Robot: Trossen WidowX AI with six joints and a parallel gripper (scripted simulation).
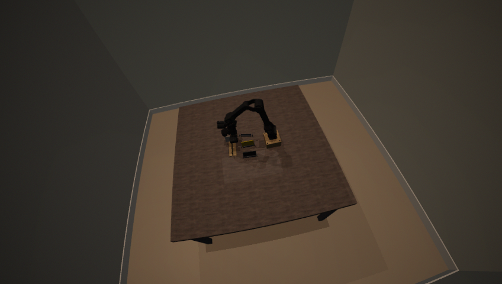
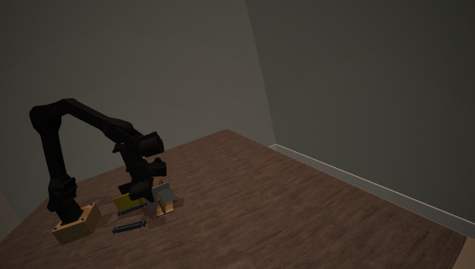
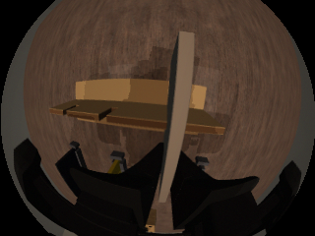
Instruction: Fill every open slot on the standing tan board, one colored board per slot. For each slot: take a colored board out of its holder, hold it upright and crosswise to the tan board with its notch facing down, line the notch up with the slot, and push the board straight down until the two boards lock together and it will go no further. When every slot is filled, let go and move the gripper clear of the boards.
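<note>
Now: gripper tip 5 cm to the right of the tan board, 3 cm short of it and 2 cm above it. The rest, counted from my gripper tip: yellow board 10 cm behind, 7 cm to the left, 1 cm below; then dark board 17 cm to the left, 10 cm behind, 1 cm below.
</note>
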